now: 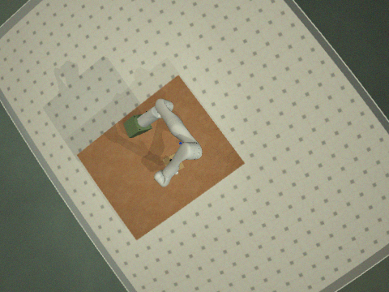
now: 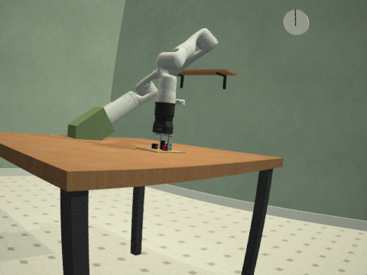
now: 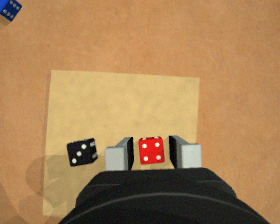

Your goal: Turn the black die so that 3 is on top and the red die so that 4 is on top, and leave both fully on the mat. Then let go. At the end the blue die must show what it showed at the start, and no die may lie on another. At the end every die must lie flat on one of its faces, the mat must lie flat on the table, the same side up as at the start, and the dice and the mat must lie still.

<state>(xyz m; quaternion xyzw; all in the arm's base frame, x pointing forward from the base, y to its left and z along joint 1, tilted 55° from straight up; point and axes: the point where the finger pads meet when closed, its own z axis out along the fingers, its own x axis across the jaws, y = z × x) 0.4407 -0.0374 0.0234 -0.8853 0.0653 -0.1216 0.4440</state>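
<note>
The red die is 10 mm below my hand. Round my hand: tan mat: 30 mm behind, 20 mm below; blue die: 150 mm to the left, 140 mm behind, 10 mm below; black die: 60 mm behind, 10 mm below.
</note>
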